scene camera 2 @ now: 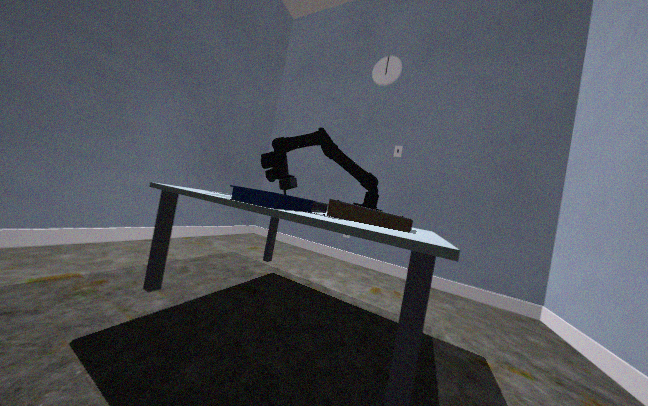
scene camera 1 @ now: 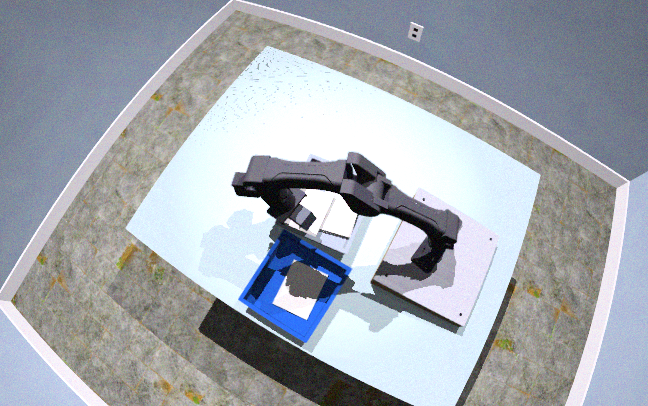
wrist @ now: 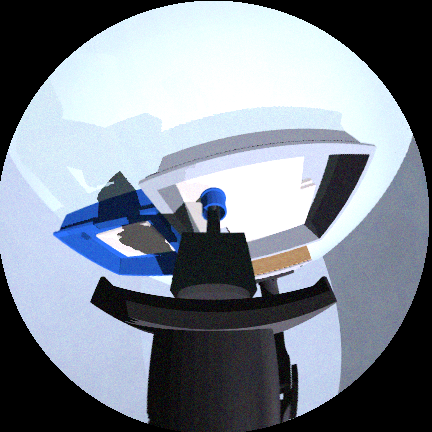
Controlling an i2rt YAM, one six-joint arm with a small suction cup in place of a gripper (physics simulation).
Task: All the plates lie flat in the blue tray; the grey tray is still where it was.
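Frame: origin at the arm's base, x ahead, y left, z up, level; millimetres.
Seen in the pictures: hand, tool point: [wrist: 213, 194]; arm's base, link origin: [scene camera 2: 368, 208] [scene camera 1: 437, 240] [wrist: 266, 277].
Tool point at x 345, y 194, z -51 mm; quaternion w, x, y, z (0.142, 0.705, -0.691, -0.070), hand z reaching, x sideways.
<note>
Offsets run from my tool point to a thing's top centre. Level surfaces: height alone.
My suction cup [scene camera 1: 302, 220] [scene camera 2: 285, 192] [wrist: 213, 197] points down inside the grey tray [scene camera 1: 344, 247] [wrist: 200, 168] and appears to be shut on a white plate {37 mm right, 15 mm ahead, 17 mm up} [scene camera 1: 315, 205] [wrist: 192, 192], touching its top near one side. Whether this plate is raised at all, I cannot tell. Another white plate {98 mm right, 54 mm back, 5 mm up} [scene camera 1: 344, 215] lies beside it in the grey tray; the arm hides part of both. The blue tray {162 mm left, 105 mm back, 42 mm up} [scene camera 1: 287, 328] [scene camera 2: 270, 198] [wrist: 90, 250] stands next to the grey tray, with a white plate {159 mm left, 120 mm back, 0 mm up} [scene camera 1: 295, 305] [wrist: 112, 241] lying flat on its floor, partly in the arm's shadow.
The arm's base stands on a pale, thick board [scene camera 1: 465, 275] [scene camera 2: 370, 217] [wrist: 282, 261] at the right of scene camera 1's view. The arm spans from there over the grey tray. The blue tray lies near the edge of the pale table {8 mm down} [scene camera 1: 365, 330] [scene camera 2: 435, 241].
</note>
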